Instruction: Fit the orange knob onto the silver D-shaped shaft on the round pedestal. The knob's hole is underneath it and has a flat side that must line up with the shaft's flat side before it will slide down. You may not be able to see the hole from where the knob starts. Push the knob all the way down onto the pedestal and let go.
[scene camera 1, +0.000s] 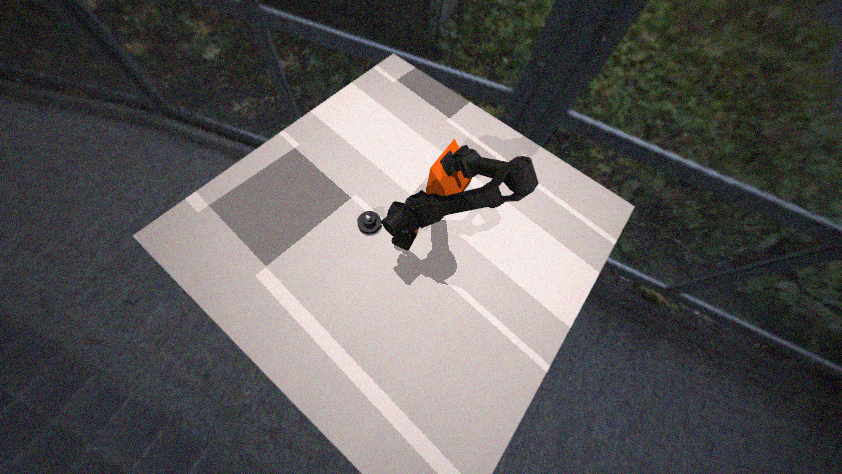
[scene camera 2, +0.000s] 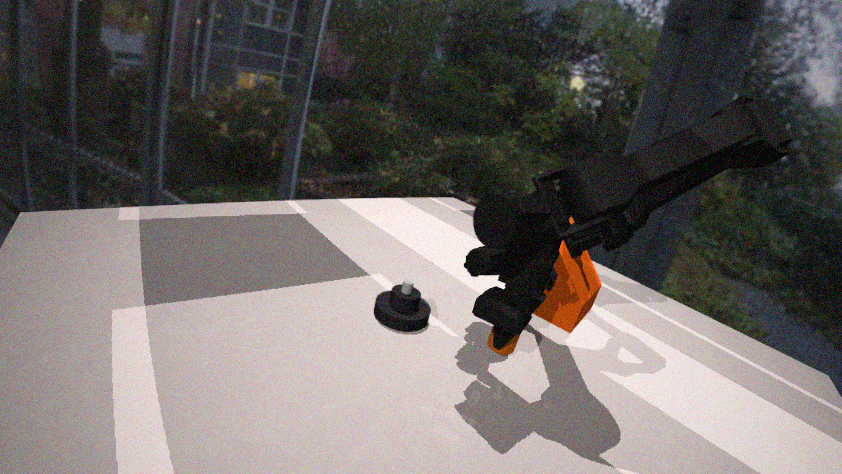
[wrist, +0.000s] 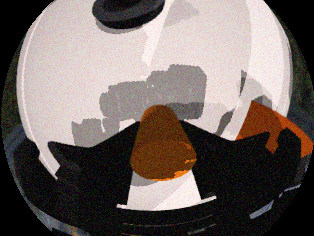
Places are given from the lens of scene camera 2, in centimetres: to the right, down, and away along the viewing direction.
my gripper (scene camera 2: 502, 341): 12, 15, 50
pedestal (scene camera 2: 402, 308): -3, 10, 52
